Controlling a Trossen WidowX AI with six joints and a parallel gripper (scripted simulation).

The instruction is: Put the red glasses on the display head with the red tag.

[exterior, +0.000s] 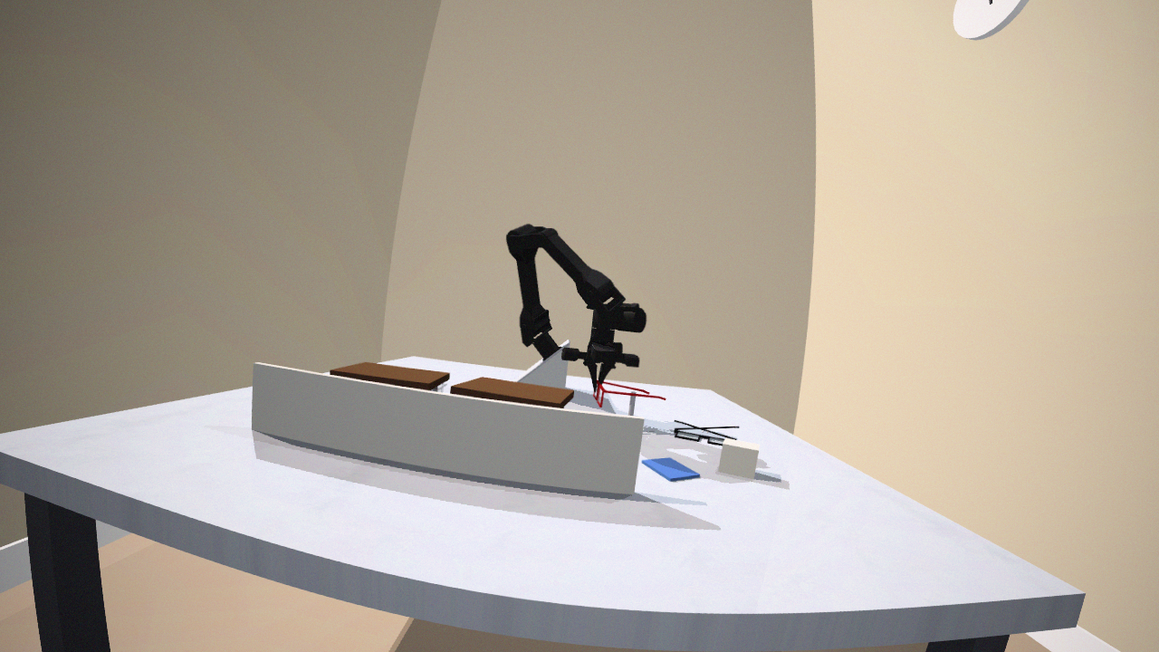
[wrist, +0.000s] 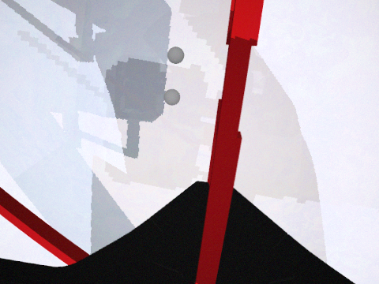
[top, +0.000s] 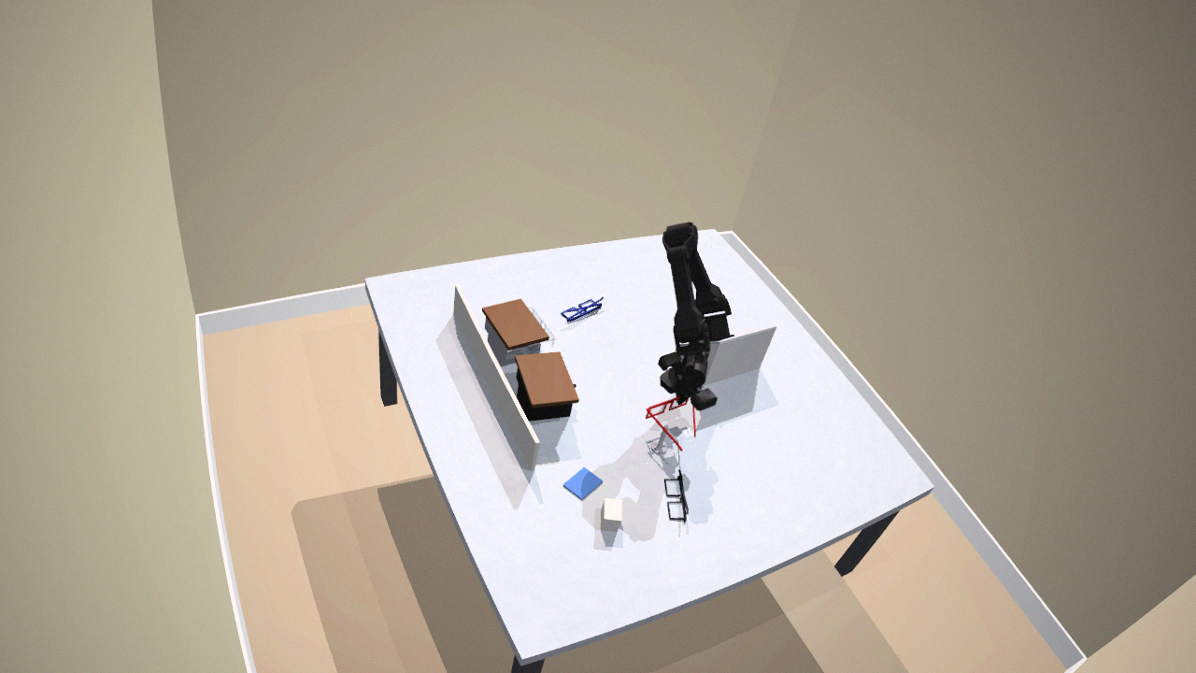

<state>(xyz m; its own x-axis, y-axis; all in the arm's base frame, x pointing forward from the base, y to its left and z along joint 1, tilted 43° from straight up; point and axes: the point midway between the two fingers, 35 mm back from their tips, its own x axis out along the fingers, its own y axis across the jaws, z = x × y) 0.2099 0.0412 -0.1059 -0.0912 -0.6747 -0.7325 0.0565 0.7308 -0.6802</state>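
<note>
My gripper tip is now 100 mm short of the grey peg stand, 60 mm to the right of it and 40 mm above it. The rest, counted from my gripper tip: blue card (340 mm ahead, 70 mm to the left, 60 mm below); white cube (350 mm ahead, 190 mm to the left, 40 mm below); dark head (270 mm ahead, 180 mm to the right).
</note>
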